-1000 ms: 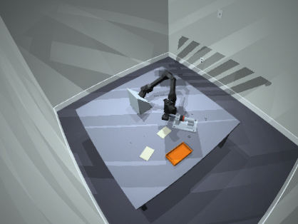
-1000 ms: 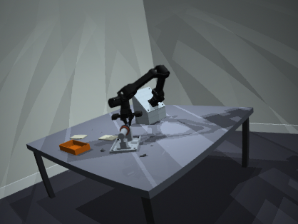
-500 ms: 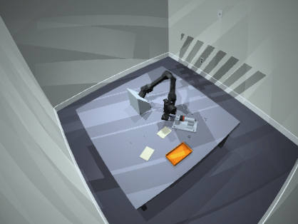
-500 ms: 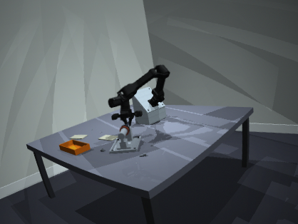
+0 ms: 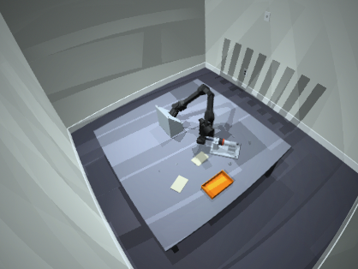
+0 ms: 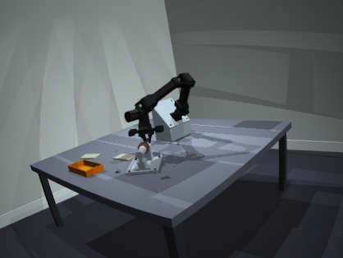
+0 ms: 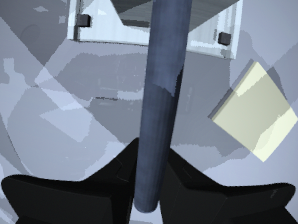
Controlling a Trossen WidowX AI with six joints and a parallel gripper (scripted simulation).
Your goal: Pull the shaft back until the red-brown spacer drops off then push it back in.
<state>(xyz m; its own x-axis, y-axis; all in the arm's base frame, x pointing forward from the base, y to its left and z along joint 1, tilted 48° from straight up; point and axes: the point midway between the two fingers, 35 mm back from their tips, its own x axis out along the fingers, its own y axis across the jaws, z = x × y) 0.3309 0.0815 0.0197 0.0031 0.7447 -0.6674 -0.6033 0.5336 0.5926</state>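
Now: the blue-grey shaft 6 cm ahead of my gripper tip, 5 cm to the left of it and 3 cm above it. Also, from my gripper tip: red-brown spacer: 13 cm ahead, 10 cm to the left, 3 cm above; then orange tray: 36 cm ahead, 15 cm to the right, 4 cm below.
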